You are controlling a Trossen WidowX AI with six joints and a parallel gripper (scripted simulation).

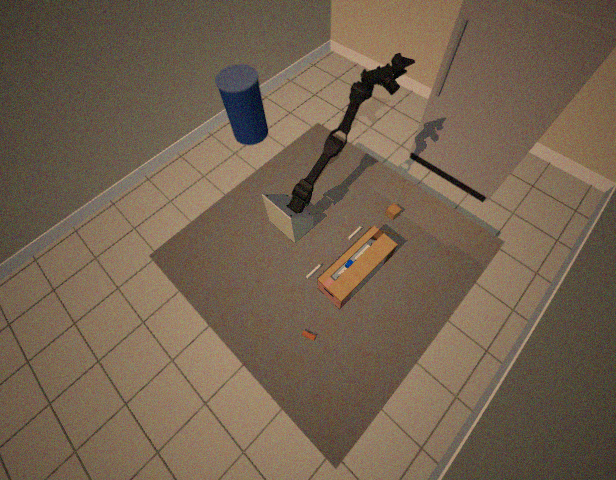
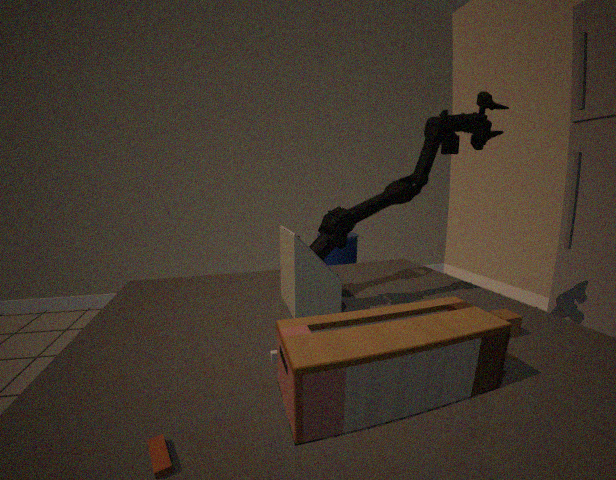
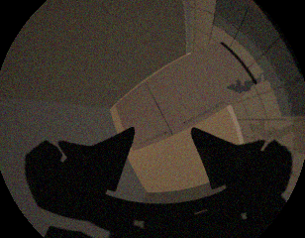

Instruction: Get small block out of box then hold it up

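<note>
Right now my gripper tip is 67 cm to the left of the blue block, 51 cm above it and 27 cm short of it. Also, from my gripper tip: tan cube (57 cm below, 26 cm to the right, 24 cm ahead).
</note>
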